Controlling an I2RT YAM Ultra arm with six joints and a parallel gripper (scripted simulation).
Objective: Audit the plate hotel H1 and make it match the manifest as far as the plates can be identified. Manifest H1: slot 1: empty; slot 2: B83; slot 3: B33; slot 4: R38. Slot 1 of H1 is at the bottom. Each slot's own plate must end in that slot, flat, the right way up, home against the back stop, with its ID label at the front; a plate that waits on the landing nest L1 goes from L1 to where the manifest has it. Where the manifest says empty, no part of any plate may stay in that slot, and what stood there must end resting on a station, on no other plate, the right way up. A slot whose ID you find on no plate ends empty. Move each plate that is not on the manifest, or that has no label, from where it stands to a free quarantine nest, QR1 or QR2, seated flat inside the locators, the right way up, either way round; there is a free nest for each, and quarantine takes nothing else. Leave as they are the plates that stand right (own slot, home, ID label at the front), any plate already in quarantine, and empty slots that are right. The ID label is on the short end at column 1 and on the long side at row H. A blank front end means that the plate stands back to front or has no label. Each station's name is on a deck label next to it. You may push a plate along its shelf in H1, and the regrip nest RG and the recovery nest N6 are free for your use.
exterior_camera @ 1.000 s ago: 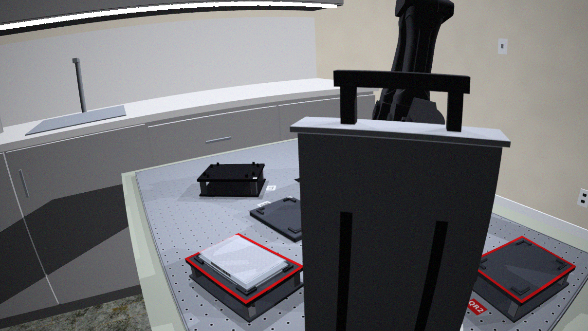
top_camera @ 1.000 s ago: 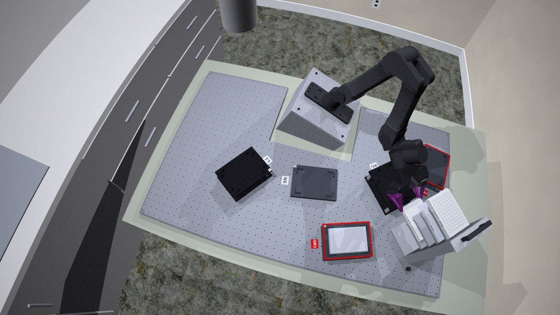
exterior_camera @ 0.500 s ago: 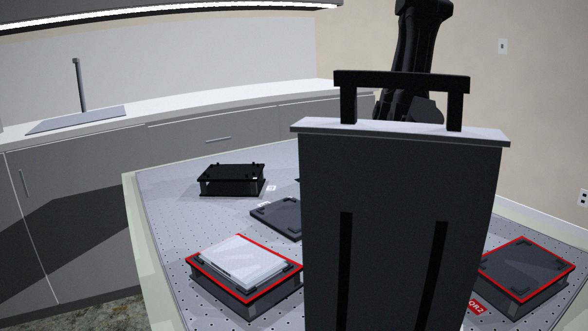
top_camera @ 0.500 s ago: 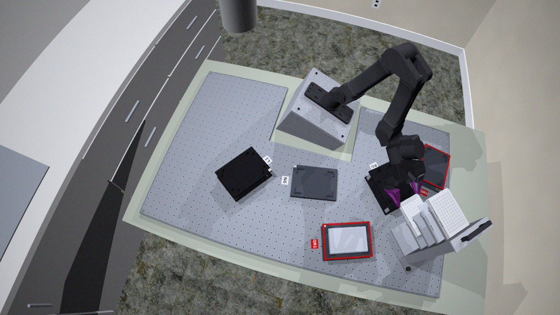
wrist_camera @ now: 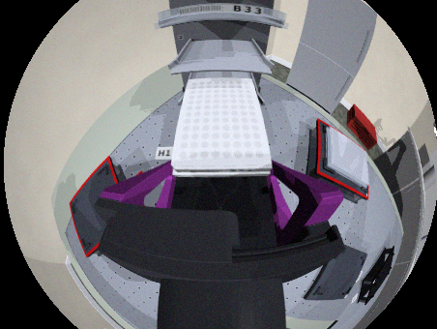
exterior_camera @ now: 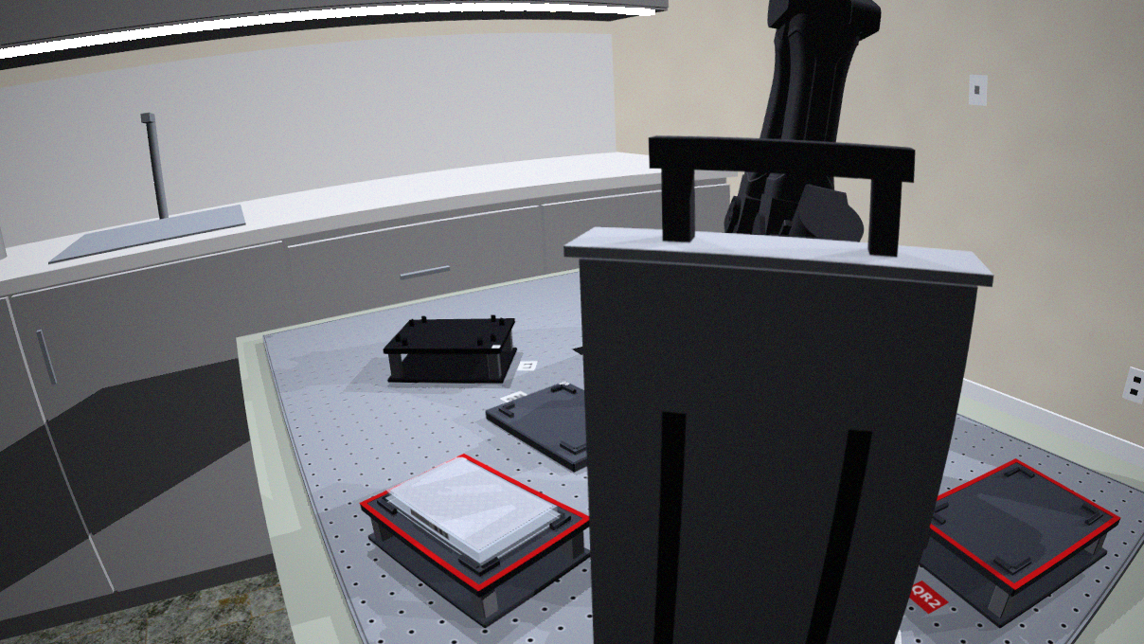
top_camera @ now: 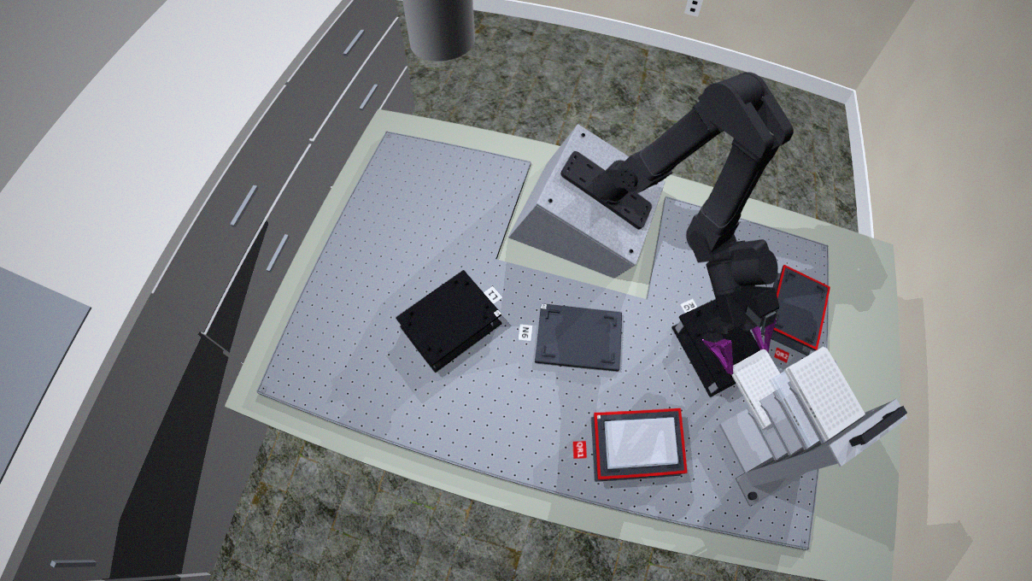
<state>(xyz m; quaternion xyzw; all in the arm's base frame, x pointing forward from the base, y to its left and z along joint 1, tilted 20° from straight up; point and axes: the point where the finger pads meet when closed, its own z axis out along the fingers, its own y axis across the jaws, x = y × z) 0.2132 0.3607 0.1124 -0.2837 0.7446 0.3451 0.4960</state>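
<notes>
My hand is 50 mm to the left of the regrip nest RG, 40 mm past it and 40 mm above it. The rest, counted from my hand: quarantine nest QR2 (200 mm behind, 100 mm to the left, 60 mm below); hotel H1 (150 mm to the left, 130 mm ahead, 60 mm above); plate labelled B33 (110 mm above, 90 mm to the left, 80 mm ahead).
</notes>
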